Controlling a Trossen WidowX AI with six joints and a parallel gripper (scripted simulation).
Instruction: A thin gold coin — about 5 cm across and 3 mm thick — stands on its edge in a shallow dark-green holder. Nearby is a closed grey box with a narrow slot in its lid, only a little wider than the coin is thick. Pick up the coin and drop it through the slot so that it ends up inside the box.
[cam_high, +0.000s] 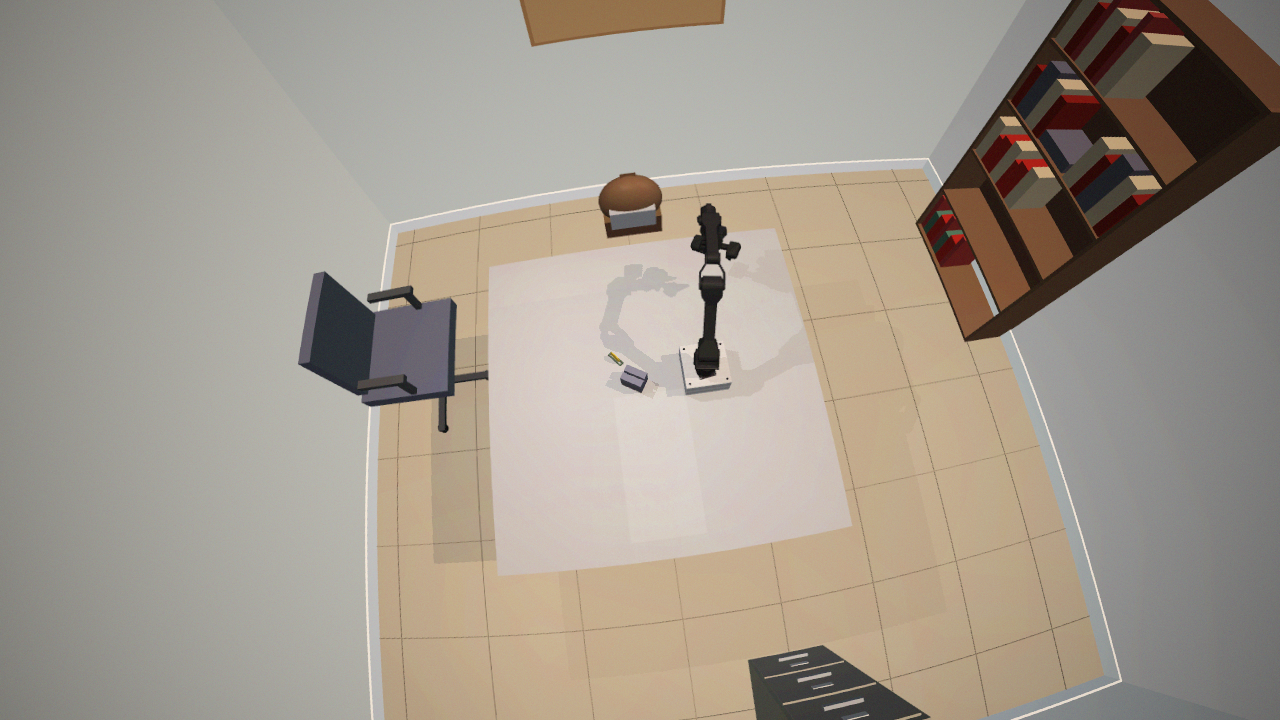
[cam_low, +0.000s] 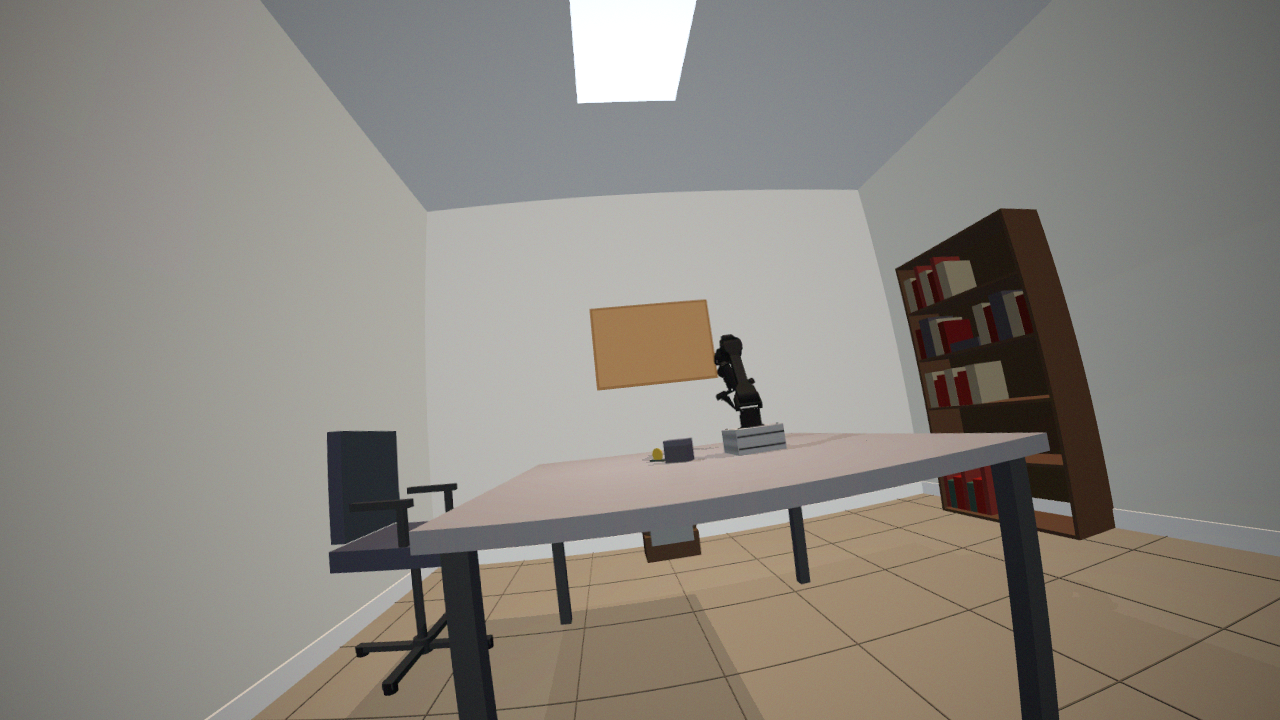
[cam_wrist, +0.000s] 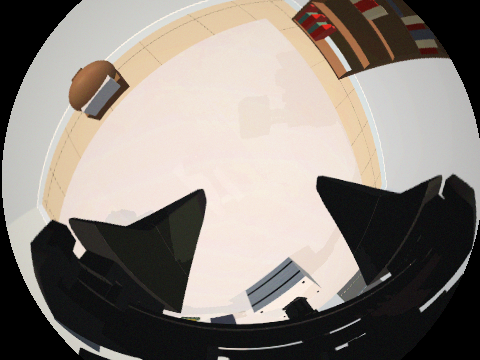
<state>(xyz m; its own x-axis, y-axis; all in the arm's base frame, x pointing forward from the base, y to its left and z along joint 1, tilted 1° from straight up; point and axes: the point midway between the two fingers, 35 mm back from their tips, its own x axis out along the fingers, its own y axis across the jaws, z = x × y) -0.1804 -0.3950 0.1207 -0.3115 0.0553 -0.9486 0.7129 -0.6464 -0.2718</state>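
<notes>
My gripper tip is 500 mm short of the thin gold coin, 220 mm to the right of it and 140 mm above it.
</notes>
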